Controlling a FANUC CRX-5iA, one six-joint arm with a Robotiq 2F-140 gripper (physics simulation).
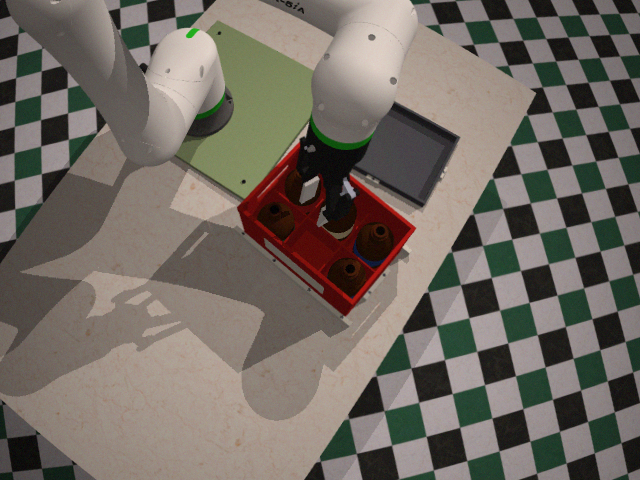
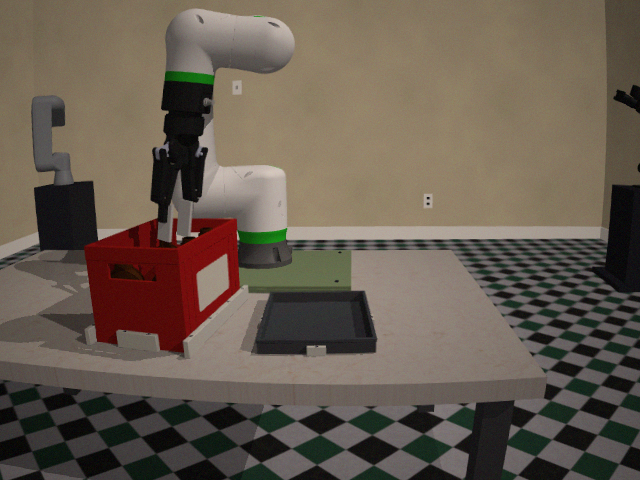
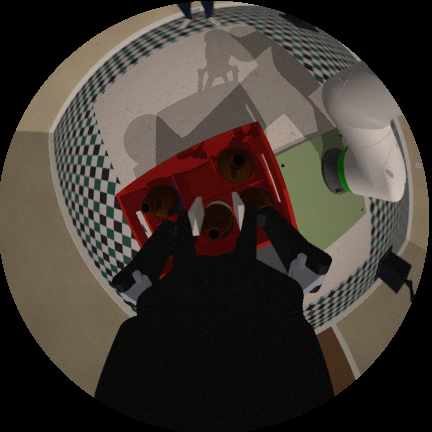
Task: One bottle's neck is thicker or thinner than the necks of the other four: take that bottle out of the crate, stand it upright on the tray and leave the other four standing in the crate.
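Places are measured from the arm's base along level axes (x ahead, y left, z up), in metres.
Pixels of known places: gripper, between the fingertips: (image 1: 315, 210) (image 2: 174, 238) (image 3: 217, 202); arm's base, origin of its link: (image 1: 202, 108) (image 2: 263, 261) (image 3: 336, 170).
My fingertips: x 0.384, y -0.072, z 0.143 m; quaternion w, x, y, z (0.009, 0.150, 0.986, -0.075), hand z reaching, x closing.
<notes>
For each thing: its top centre in the pictures, then the offset to it from my fingertips. "*": a spot on its surface instead.
- red crate, centre of its top: (image 3: 198, 210) (image 1: 326, 217) (image 2: 165, 231) dx +0.028, dy -0.003, dz +0.019 m
- middle bottle, centre of its top: (image 3: 213, 233) (image 1: 341, 200) dx +0.027, dy +0.043, dz +0.007 m
- partly hidden bottle, centre of its top: (image 3: 264, 212) (image 1: 303, 172) (image 2: 206, 228) dx -0.063, dy +0.043, dz +0.007 m
- blue-labelled bottle, centre of its top: (image 1: 380, 230) dx +0.119, dy +0.042, dz +0.007 m
- corner bottle, centre of its top: (image 1: 350, 268) (image 3: 144, 207) dx +0.119, dy -0.049, dz +0.007 m
- dark tray, a spot on its surface: (image 2: 315, 317) * dx -0.015, dy +0.267, dz -0.151 m
A red crate (image 1: 338, 303) (image 2: 134, 304) (image 3: 175, 167) holds five brown bottles upright; one compartment is empty. The middle bottle (image 1: 345, 223) (image 3: 218, 220) has a cream label. The others are a bottle (image 1: 277, 221) (image 3: 235, 169), a partly hidden bottle (image 1: 294, 190) (image 3: 257, 197), a blue-labelled bottle (image 1: 373, 242), and a corner bottle (image 1: 346, 277) (image 3: 162, 201). I cannot tell which neck differs. My gripper (image 1: 316, 205) (image 2: 174, 230) (image 3: 217, 202) is partly open, pointing down, its fingertips at rim height around the middle bottle's top, not gripping it. The dark tray (image 1: 408, 155) (image 2: 315, 317) holds no bottle.
A green base plate (image 1: 263, 103) (image 2: 310, 268) (image 3: 320, 210) lies beside the crate under the arm's base. White stops (image 2: 138, 339) (image 2: 217, 320) stand around the crate's foot. The crate walls and dividers stand close around the fingers.
</notes>
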